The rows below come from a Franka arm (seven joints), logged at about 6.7 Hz.
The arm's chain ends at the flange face. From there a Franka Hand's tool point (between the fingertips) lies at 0.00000 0.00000 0.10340 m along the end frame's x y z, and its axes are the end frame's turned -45 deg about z.
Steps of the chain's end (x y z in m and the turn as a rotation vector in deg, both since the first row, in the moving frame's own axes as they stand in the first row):
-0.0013 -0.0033 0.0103 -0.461 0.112 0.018
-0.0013 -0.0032 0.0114 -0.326 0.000 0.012
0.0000 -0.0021 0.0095 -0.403 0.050 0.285
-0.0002 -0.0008 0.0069 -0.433 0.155 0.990
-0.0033 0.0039 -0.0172 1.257 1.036 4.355
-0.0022 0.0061 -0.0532 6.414 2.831 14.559
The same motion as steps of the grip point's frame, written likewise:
0.0010 -0.0025 0.0103 -0.405 -0.247 0.018
0.0009 -0.0028 0.0114 -0.231 -0.231 0.012
0.0010 -0.0009 0.0095 -0.320 -0.250 0.285
0.0001 0.0000 0.0069 -0.416 -0.197 0.990
-0.0022 0.0003 -0.0172 0.156 1.621 4.355
0.0063 -0.0003 -0.0540 2.534 6.537 14.559

